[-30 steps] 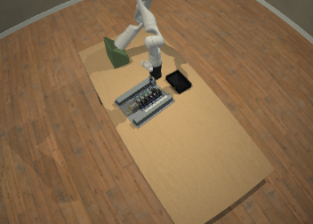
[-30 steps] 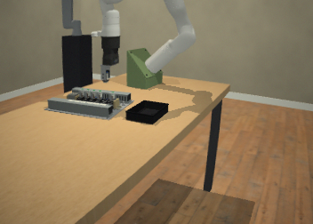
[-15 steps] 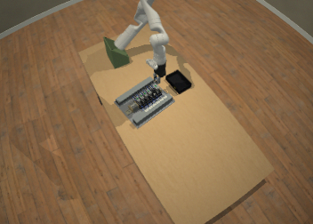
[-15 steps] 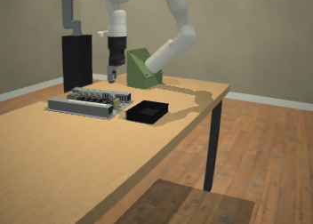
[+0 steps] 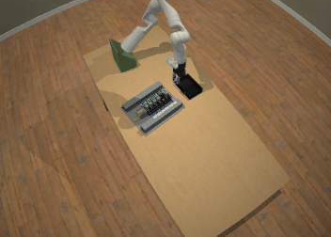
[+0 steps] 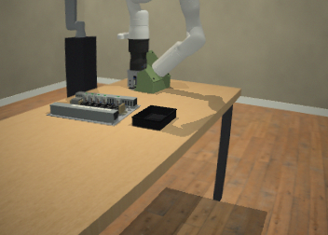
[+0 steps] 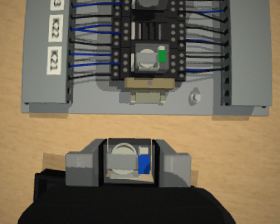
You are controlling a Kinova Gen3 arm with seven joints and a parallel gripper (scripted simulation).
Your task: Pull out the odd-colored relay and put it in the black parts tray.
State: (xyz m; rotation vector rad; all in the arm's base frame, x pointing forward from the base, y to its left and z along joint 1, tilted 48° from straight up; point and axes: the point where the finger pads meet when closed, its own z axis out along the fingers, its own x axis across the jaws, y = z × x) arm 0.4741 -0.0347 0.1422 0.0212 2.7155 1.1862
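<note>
Right now my hand is 130 mm above the black parts tray, 100 mm to the right of it and 10 mm short of it. Also, from my hand: grey relay panel: 180 mm to the right, 120 mm below, 10 mm behind.
</note>
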